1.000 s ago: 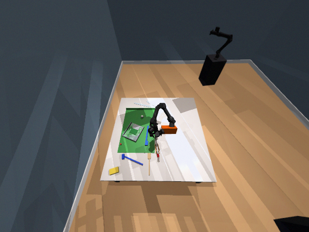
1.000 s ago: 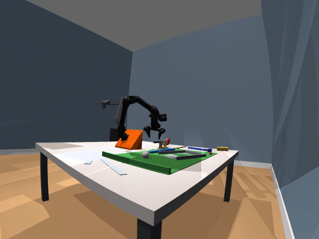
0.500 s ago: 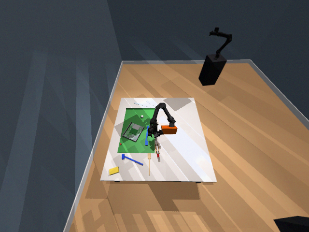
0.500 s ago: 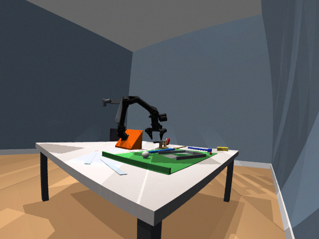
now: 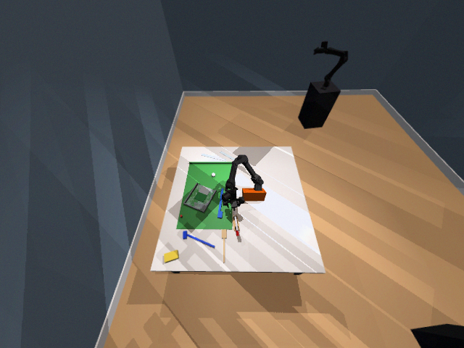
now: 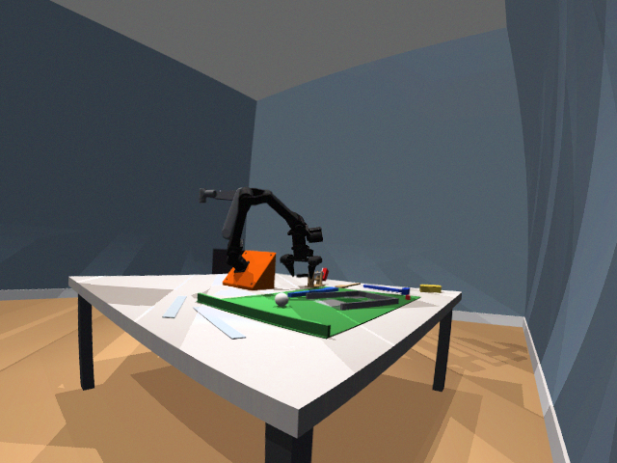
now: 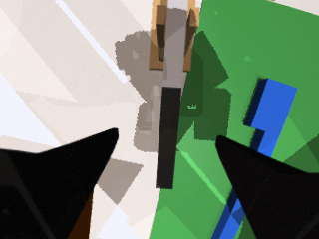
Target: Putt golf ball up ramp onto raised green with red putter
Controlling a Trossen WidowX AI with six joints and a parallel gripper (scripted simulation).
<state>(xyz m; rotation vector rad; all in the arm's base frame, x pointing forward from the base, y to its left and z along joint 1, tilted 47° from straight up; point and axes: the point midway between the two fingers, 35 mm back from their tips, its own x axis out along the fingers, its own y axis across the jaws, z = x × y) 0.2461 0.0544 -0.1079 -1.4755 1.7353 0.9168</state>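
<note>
Right now my gripper tip is 110 mm to the right of the red putter and 10 mm below it. Also, from my gripper tip: wooden stand (130 mm to the left, 20 mm below); wooden stick (270 mm to the left, 120 mm ahead, 50 mm below); blue putter (330 mm ahead, 220 mm to the left, 40 mm below).
</note>
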